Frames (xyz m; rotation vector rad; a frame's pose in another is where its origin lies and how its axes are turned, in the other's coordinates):
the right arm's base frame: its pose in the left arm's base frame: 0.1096 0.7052 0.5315 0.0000 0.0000 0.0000
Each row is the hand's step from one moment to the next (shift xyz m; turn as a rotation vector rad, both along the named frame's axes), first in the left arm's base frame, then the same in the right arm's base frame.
Working: the left arm's base frame: its pose in the right arm's base frame: -0.1096 -0.7052 -0.5315 0.0000 0.0000 0.0000

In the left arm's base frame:
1: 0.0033 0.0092 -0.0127 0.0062 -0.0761 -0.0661
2: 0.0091 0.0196 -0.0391 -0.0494 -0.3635 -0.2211
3: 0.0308 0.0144 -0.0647 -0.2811 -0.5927 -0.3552
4: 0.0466 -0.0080 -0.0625 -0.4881 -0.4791 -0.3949
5: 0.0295 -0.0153 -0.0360 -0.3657 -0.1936 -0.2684
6: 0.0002 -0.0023 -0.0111 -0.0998 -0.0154 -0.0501
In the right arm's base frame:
1: 0.0033 0.0092 -0.0127 0.0062 -0.0761 -0.0661
2: 0.0091 0.0196 -0.0391 -0.0494 -0.3635 -0.2211
3: 0.0308 0.0144 -0.0647 -0.2811 -0.5927 -0.3552
4: 0.0466 -0.0080 -0.0625 -0.4881 -0.4791 -0.3949
5: 0.0295 -0.0153 -0.0360 -0.3657 -0.1936 -0.2684
6: 0.0002 -0.0023 -0.0111 -0.0998 -0.0154 -0.0501

